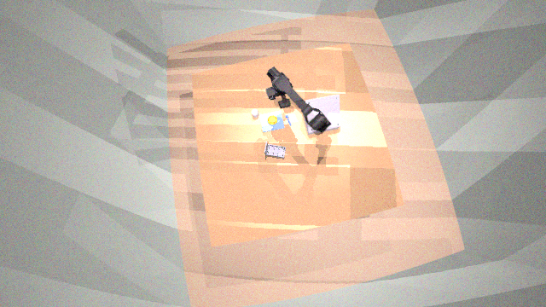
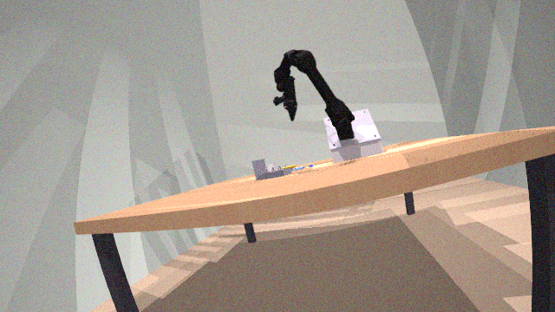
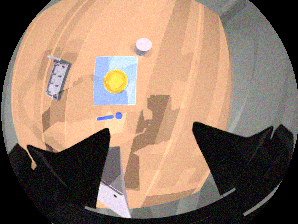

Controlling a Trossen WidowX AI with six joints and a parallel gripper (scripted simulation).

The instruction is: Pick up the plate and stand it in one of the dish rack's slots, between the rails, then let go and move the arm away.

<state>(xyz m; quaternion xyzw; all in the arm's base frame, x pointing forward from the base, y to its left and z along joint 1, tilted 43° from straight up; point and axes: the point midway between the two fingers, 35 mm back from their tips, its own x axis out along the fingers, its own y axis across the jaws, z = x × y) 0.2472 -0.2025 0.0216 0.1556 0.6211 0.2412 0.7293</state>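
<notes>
Right now my gripper tip is 6 cm short of the yellow plate, 5 cm to the right of it and 22 cm above it. From my gripper tip the other things lie so: light blue mat 6 cm ahead, 6 cm to the left, 24 cm below; then small white cup 17 cm ahead, 1 cm to the right, 21 cm below; then blue utensil 5 cm behind, 6 cm to the left, 24 cm below.
</notes>
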